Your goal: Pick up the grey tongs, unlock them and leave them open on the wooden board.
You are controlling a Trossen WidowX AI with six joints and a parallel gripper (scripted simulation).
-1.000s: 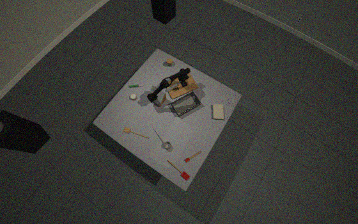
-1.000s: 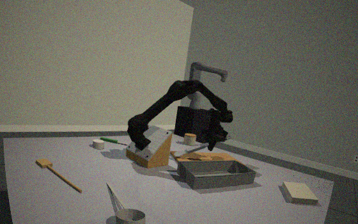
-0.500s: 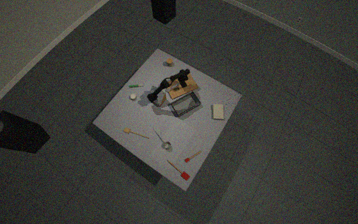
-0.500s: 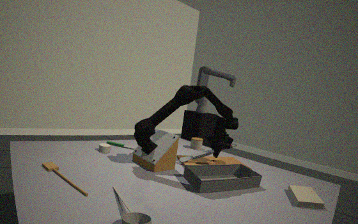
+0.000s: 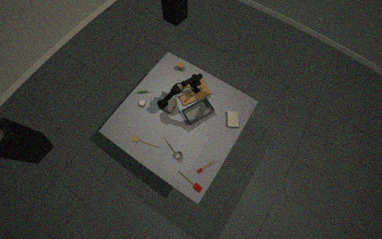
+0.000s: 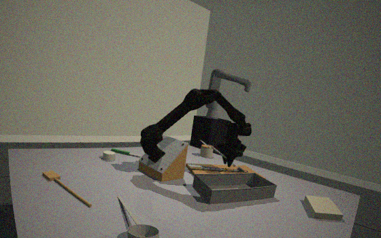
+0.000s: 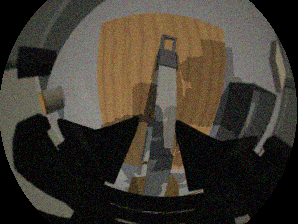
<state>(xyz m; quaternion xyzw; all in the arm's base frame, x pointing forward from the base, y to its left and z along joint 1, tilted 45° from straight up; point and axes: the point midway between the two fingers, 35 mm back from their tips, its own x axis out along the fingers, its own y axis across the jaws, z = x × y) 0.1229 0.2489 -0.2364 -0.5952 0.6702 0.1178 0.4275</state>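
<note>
My gripper tip is now 4 cm above the wooden board. Also, from my gripper tip: green tool: 43 cm behind, 34 cm to the right, 4 cm below; then roasting tin: 20 cm ahead, 17 cm to the right, 2 cm below; then cream block: 55 cm ahead, 3 cm below, 1 cm to the right.
</note>
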